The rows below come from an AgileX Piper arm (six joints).
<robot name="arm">
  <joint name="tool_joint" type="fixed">
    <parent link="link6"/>
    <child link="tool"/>
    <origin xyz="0 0 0" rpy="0 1.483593 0"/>
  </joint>
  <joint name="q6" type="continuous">
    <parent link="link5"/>
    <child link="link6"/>
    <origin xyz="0.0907 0 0.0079"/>
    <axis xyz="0.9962 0 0.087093"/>
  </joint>
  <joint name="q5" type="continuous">
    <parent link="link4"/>
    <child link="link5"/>
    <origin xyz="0 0 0"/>
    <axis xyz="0 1 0"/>
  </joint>
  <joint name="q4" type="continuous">
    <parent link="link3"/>
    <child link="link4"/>
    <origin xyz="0.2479 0 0.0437"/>
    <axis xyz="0.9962 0 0.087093"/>
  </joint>
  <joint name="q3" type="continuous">
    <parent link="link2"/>
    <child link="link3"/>
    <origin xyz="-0.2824 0 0.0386"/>
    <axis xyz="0 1 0"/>
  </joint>
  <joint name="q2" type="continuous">
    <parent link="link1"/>
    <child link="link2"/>
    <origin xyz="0 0 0"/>
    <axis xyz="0 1 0"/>
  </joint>
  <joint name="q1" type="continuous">
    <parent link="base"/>
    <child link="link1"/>
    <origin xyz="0 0 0.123"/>
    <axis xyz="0 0 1"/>
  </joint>
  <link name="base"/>
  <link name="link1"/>
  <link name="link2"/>
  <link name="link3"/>
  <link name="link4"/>
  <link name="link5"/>
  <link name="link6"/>
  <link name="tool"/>
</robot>
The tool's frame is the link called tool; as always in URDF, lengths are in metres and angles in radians. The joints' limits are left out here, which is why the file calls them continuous.
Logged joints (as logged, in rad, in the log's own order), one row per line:
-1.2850, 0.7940, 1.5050, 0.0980, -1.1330, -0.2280
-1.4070, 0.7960, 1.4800, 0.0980, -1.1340, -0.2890
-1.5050, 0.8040, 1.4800, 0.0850, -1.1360, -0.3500
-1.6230, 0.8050, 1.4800, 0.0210, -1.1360, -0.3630
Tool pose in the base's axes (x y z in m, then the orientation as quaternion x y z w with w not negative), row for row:
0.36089, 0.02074, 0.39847, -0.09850, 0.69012, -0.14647, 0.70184
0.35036, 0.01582, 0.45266, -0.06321, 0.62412, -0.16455, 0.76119
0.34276, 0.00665, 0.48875, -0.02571, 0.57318, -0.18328, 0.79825
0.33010, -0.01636, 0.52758, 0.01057, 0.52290, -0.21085, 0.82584
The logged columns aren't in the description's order. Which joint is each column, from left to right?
Columns, left to right: q3, q4, q2, q1, q6, q5.
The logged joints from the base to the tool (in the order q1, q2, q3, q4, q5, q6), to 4 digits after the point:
0.0980, 1.5050, -1.2850, 0.7940, -0.2280, -1.1330
0.0980, 1.4800, -1.4070, 0.7960, -0.2890, -1.1340
0.0850, 1.4800, -1.5050, 0.8040, -0.3500, -1.1360
0.0210, 1.4800, -1.6230, 0.8050, -0.3630, -1.1360

